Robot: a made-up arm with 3 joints. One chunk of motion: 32 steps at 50 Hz.
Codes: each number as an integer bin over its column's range. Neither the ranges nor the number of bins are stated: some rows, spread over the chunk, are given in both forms.
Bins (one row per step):
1: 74 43 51 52 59 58
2: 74 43 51 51 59 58
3: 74 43 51 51 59 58
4: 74 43 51 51 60 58
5: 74 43 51 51 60 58
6: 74 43 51 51 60 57
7: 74 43 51 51 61 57
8: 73 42 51 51 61 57
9: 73 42 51 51 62 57
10: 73 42 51 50 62 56
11: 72 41 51 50 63 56
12: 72 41 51 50 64 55
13: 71 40 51 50 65 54
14: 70 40 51 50 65 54
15: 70 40 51 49 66 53
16: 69 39 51 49 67 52
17: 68 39 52 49 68 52
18: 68 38 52 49 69 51
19: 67 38 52 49 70 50
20: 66 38 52 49 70 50
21: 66 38 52 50 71 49
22: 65 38 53 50 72 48
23: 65 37 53 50 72 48
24: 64 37 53 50 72 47
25: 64 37 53 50 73 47
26: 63 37 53 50 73 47
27: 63 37 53 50 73 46
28: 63 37 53 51 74 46
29: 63 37 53 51 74 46
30: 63 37 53 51 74 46
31: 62 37 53 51 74 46
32: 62 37 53 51 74 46
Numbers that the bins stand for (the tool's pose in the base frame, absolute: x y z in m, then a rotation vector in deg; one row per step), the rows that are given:
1: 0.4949 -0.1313 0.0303 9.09 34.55 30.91
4: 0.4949 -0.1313 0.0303 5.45 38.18 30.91
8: 0.4747 -0.1515 0.0303 5.45 41.82 27.27
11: 0.4545 -0.1717 0.0303 1.82 49.09 23.64
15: 0.4141 -0.1919 0.0303 -1.82 60.00 12.73
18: 0.3737 -0.2323 0.0505 -1.82 70.91 5.45
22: 0.3131 -0.2323 0.0707 1.82 81.82 -5.45
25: 0.2929 -0.2525 0.0707 1.82 85.45 -9.09
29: 0.2727 -0.2525 0.0707 5.45 89.09 -12.73
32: 0.2525 -0.2525 0.0707 5.45 89.09 -12.73
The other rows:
2: 0.4949 -0.1313 0.0303 5.45 34.55 30.91
3: 0.4949 -0.1313 0.0303 5.45 34.55 30.91
5: 0.4949 -0.1313 0.0303 5.45 38.18 30.91
6: 0.4949 -0.1313 0.0303 5.45 38.18 27.27
7: 0.4949 -0.1313 0.0303 5.45 41.82 27.27
9: 0.4747 -0.1515 0.0303 5.45 45.45 27.27
10: 0.4747 -0.1515 0.0303 1.82 45.45 23.64
12: 0.4545 -0.1717 0.0303 1.82 52.73 20.00
13: 0.4343 -0.1919 0.0303 1.82 56.36 16.36
14: 0.4141 -0.1919 0.0303 1.82 56.36 16.36
16: 0.3939 -0.2121 0.0303 -1.82 63.64 9.09
17: 0.3737 -0.2121 0.0505 -1.82 67.27 9.09
19: 0.3535 -0.2323 0.0505 -1.82 74.55 1.82
20: 0.3333 -0.2323 0.0505 -1.82 74.55 1.82
21: 0.3333 -0.2323 0.0505 1.82 78.18 -1.82
23: 0.3131 -0.2525 0.0707 1.82 81.82 -5.45
24: 0.2929 -0.2525 0.0707 1.82 81.82 -9.09
26: 0.2727 -0.2525 0.0707 1.82 85.45 -9.09
27: 0.2727 -0.2525 0.0707 1.82 85.45 -12.73
28: 0.2727 -0.2525 0.0707 5.45 89.09 -12.73
30: 0.2727 -0.2525 0.0707 5.45 89.09 -12.73
31: 0.2525 -0.2525 0.0707 5.45 89.09 -12.73

